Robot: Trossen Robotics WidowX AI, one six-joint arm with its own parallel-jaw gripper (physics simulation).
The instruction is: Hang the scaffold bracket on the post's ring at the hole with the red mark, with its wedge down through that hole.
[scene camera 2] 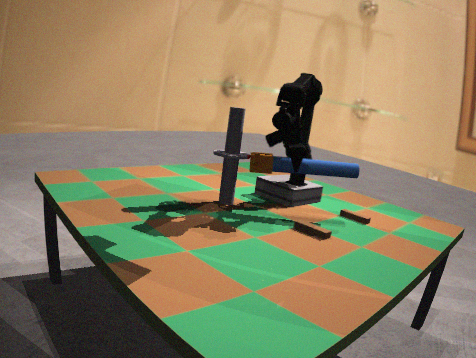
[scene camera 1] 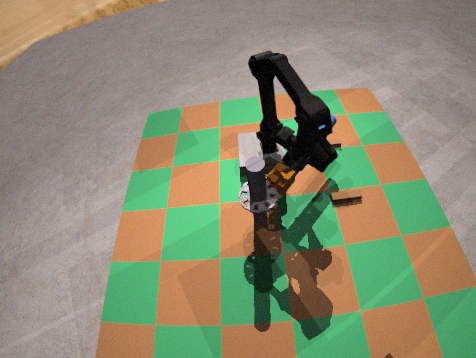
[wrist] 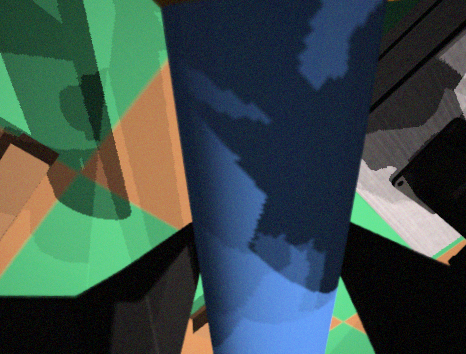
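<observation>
The scaffold bracket is a blue tube point(scene camera 2: 332, 168) point(wrist: 270, 175) with an orange head point(scene camera 1: 281, 176) point(scene camera 2: 261, 162). My gripper point(scene camera 1: 301, 161) point(scene camera 2: 298, 166) point(wrist: 265, 230) is shut on the blue tube, holding it roughly level above the table. The grey post point(scene camera 1: 257, 185) point(scene camera 2: 233, 130) stands upright and carries a flat grey ring point(scene camera 1: 243, 202) point(scene camera 2: 218, 153) with holes. The red mark point(scene camera 1: 273, 185) point(scene camera 2: 248, 156) shows at the ring's edge, right beside the orange head. A bit of yellow wedge point(scene camera 1: 270, 176) shows at the head; whether it is in the hole cannot be told.
Two low brown blocks point(scene camera 1: 346, 199) point(scene camera 2: 312, 230) point(scene camera 2: 355, 216) lie on the checkered table point(scene camera 1: 190, 280) point(scene camera 2: 310, 295), off to the tube side of the post. The arm's grey base point(scene camera 1: 248, 147) point(scene camera 2: 287, 191) stands behind the post. Shadows of arm and post fall across the table.
</observation>
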